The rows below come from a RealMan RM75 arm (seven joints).
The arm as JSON. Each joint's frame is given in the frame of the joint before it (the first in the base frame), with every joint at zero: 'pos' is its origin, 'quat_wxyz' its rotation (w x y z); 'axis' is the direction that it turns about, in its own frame. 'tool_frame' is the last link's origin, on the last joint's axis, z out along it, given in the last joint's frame.
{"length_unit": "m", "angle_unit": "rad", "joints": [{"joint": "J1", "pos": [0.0, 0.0, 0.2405], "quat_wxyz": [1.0, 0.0, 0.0, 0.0], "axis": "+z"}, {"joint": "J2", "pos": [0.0, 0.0, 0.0], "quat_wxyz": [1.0, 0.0, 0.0, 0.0], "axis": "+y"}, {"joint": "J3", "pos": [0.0, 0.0, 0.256], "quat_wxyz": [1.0, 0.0, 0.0, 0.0], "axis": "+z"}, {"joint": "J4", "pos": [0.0, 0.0, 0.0], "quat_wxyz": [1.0, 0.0, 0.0, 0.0], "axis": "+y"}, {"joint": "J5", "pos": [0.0, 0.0, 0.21], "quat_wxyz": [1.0, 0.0, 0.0, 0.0], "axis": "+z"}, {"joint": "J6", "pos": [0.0, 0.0, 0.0], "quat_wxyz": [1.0, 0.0, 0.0, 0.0], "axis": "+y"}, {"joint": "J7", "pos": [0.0, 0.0, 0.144], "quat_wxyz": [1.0, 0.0, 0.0, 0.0], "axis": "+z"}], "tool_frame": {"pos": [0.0, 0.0, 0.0], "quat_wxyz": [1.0, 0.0, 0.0, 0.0]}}
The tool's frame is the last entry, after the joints.
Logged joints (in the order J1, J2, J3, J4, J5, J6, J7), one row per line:
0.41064 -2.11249 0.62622 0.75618 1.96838 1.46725 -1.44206
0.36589 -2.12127 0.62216 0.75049 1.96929 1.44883 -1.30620
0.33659 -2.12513 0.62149 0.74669 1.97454 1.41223 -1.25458
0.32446 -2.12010 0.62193 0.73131 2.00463 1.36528 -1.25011
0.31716 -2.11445 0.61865 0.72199 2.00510 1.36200 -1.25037
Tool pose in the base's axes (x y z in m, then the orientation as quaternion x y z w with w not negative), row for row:
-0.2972 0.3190 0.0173 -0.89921 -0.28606 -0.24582 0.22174
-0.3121 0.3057 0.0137 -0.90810 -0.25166 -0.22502 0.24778
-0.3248 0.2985 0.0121 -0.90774 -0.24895 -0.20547 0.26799
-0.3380 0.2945 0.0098 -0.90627 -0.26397 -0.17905 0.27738
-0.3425 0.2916 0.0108 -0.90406 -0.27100 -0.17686 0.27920
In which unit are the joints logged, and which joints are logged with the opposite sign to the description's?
The joints are logged in radians. Opposite sign: J1.
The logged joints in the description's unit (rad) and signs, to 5 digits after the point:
-0.41064 -2.11249 0.62622 0.75618 1.96838 1.46725 -1.44206
-0.36589 -2.12127 0.62216 0.75049 1.96929 1.44883 -1.30620
-0.33659 -2.12513 0.62149 0.74669 1.97454 1.41223 -1.25458
-0.32446 -2.12010 0.62193 0.73131 2.00463 1.36528 -1.25011
-0.31716 -2.11445 0.61865 0.72199 2.00510 1.36200 -1.25037

